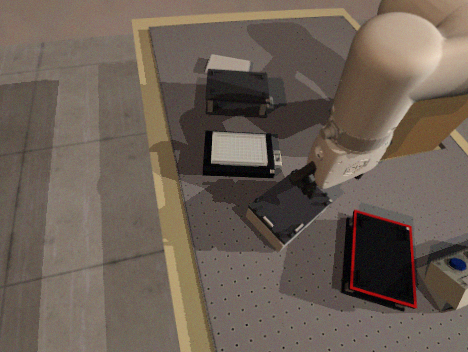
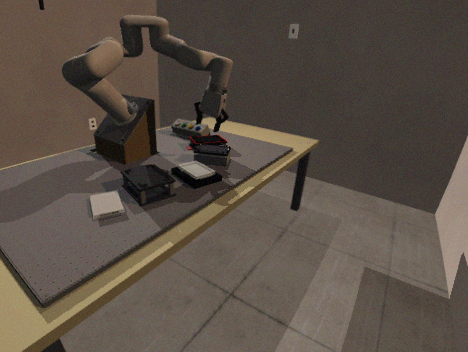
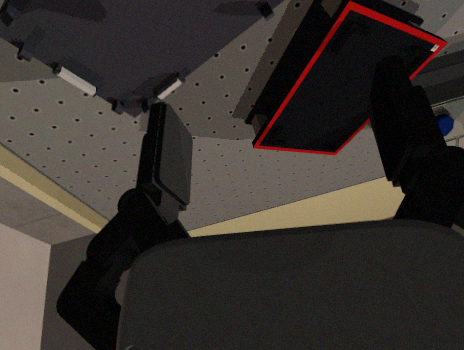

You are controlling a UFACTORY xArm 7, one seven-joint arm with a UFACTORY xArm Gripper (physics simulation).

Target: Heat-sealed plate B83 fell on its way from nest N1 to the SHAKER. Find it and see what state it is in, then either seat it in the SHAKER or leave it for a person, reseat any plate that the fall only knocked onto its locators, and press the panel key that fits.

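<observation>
A white plate lies on the mat beside a raised dark stand. Its seal and lettering are too small to read. Another white plate rests on a low black nest; whether it lies fully level I cannot tell. A grey box with a dark clipped top, which looks like the SHAKER, stands turned at an angle, with no plate on it. My gripper is open and empty, above the box's far side and the red-rimmed tray.
A black tray with a red rim stands beside the grey box. The key panel with its blue key is next to it. The arm's base stands at the back edge.
</observation>
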